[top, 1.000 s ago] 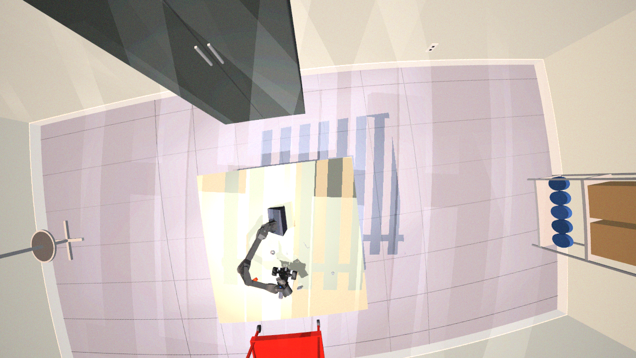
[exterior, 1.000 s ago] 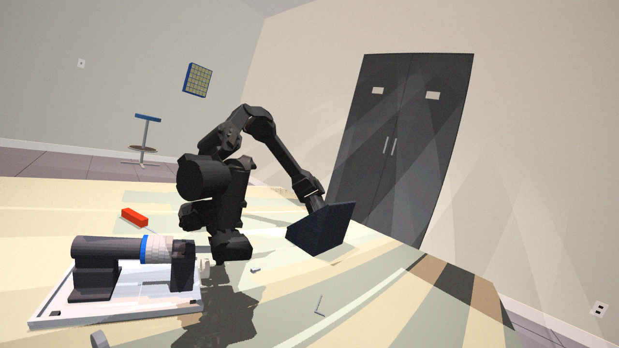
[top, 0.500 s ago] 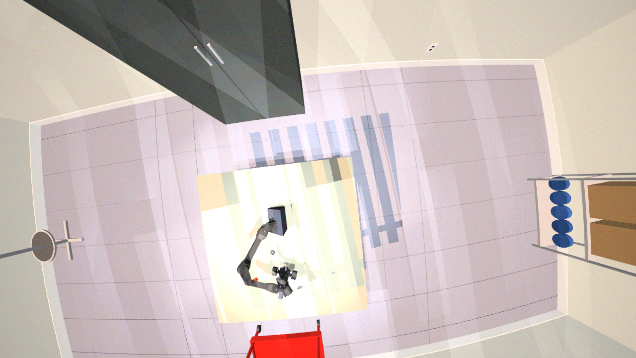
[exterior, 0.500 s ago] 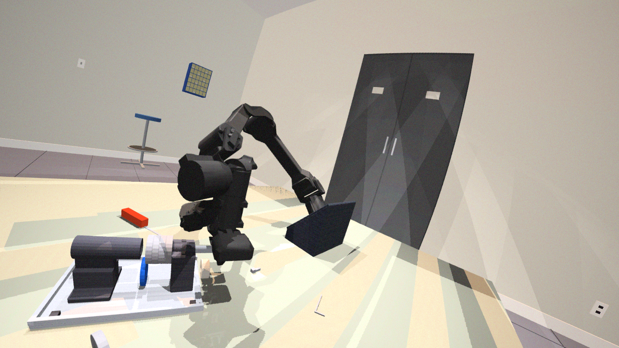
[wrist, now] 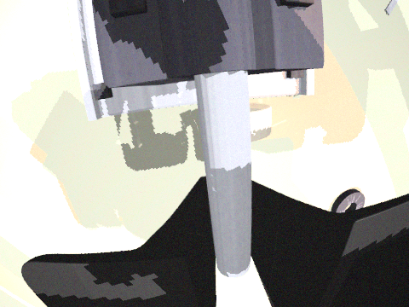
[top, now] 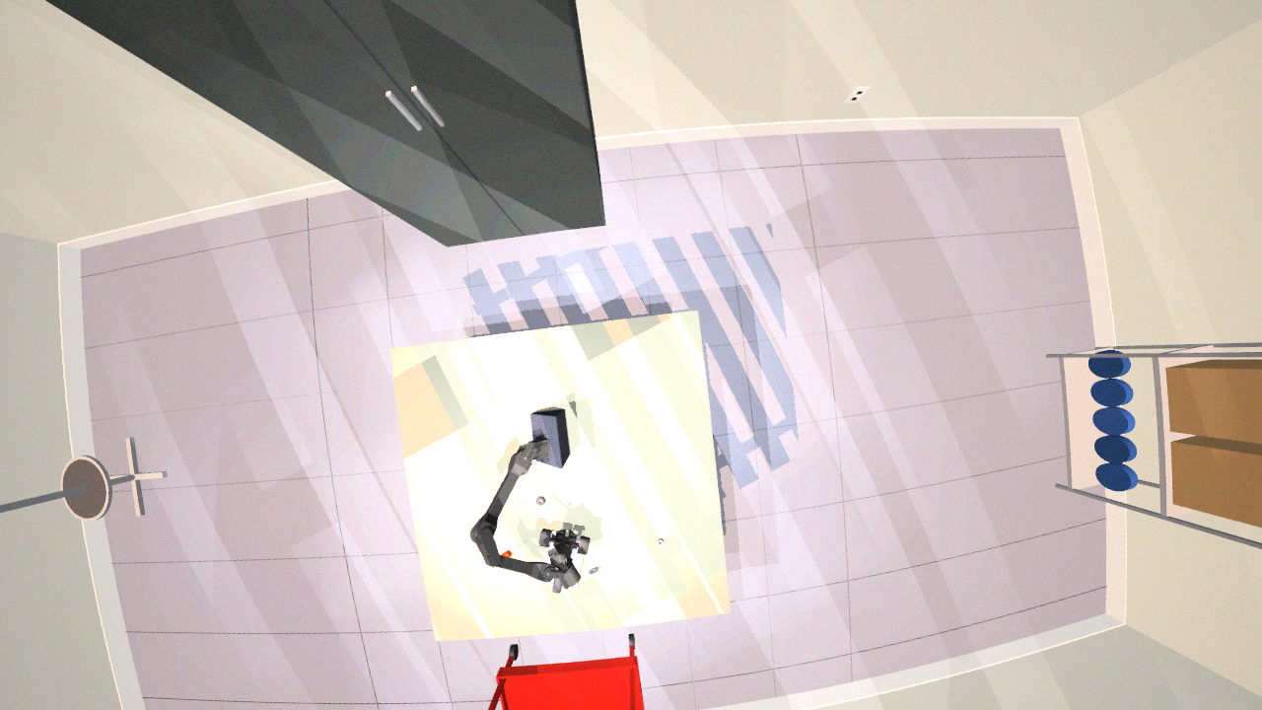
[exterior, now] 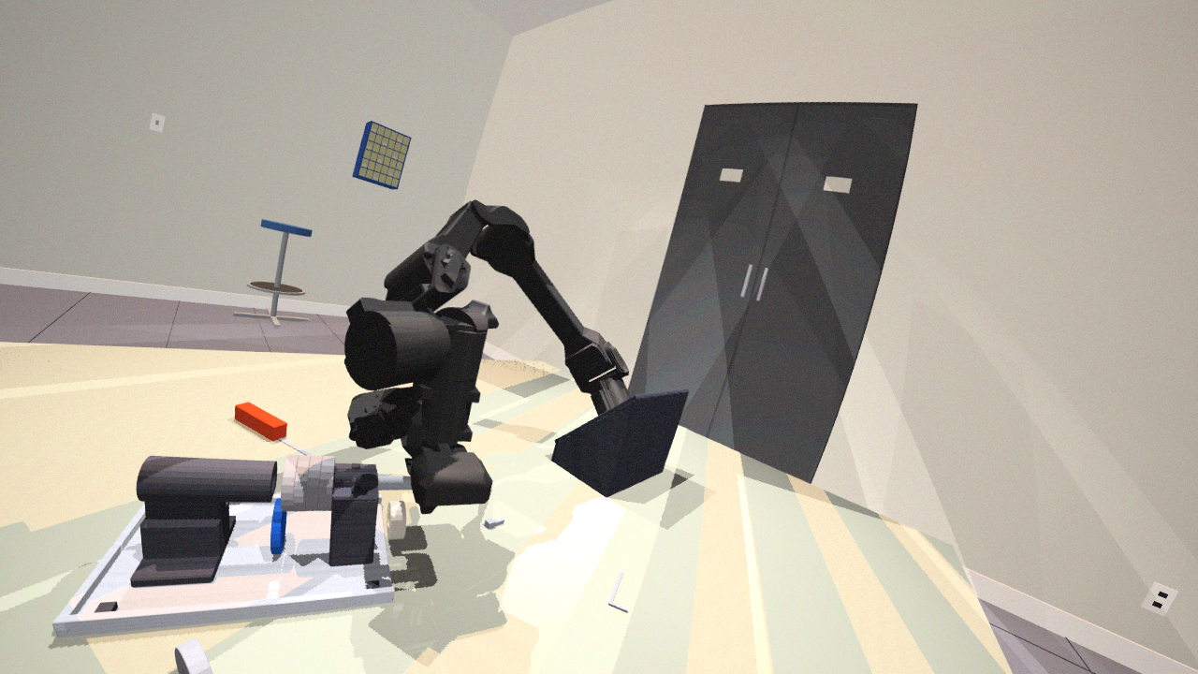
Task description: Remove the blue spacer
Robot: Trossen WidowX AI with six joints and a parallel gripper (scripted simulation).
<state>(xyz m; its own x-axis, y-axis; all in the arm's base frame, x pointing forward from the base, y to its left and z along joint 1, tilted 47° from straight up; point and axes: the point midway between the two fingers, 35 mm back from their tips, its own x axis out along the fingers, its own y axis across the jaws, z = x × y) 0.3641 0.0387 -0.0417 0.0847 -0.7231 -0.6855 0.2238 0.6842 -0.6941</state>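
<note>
My gripper tip is now 2 cm short of the cream ring, 2 cm to the left of it and 3 cm above it. Also, from my gripper tip: grey shaft: 5 cm ahead, 1 cm to the right, 3 cm above; then blue spacer: 13 cm ahead, 3 cm to the right, 1 cm below; then bolt: 10 cm behind, 4 cm below.
</note>
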